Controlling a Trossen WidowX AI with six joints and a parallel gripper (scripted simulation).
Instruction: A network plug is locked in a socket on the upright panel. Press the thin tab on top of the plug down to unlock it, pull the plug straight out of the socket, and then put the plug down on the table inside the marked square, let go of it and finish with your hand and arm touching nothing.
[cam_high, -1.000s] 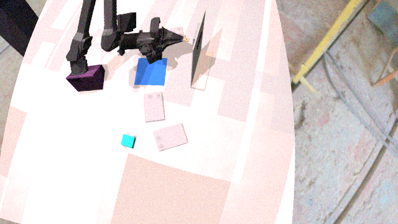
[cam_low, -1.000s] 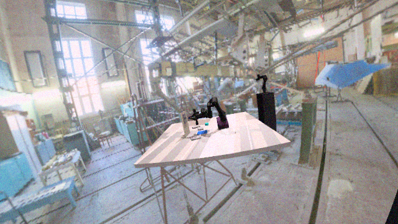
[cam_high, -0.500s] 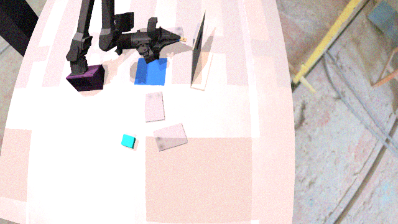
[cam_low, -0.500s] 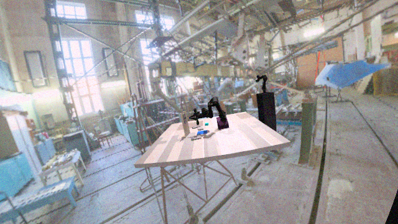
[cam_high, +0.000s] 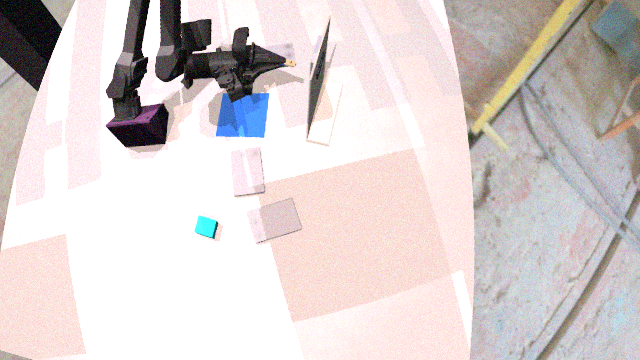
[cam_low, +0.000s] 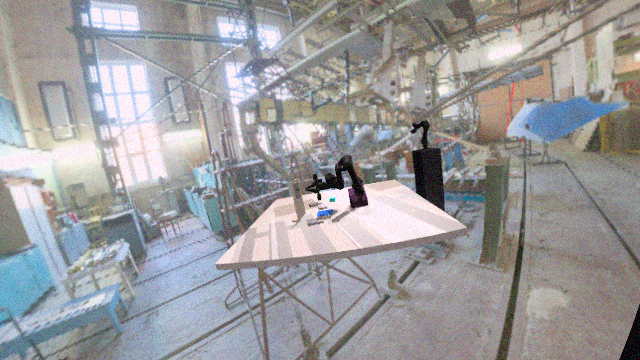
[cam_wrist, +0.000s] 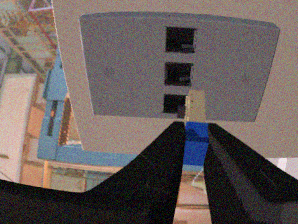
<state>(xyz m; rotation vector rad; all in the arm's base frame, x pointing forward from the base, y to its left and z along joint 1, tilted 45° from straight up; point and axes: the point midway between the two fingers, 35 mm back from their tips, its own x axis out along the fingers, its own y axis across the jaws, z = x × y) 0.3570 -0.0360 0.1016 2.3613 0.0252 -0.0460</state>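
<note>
Right now my gripper tip is 11 cm past the blue square, 2 cm to the left of it and 20 cm above it. The rest, counted from my gripper tip: network plug: right at my gripper tip; upright panel: 7 cm ahead, 1 cm to the right, 8 cm below; cyan cube: 19 cm behind, 29 cm to the right, 19 cm below.
</note>
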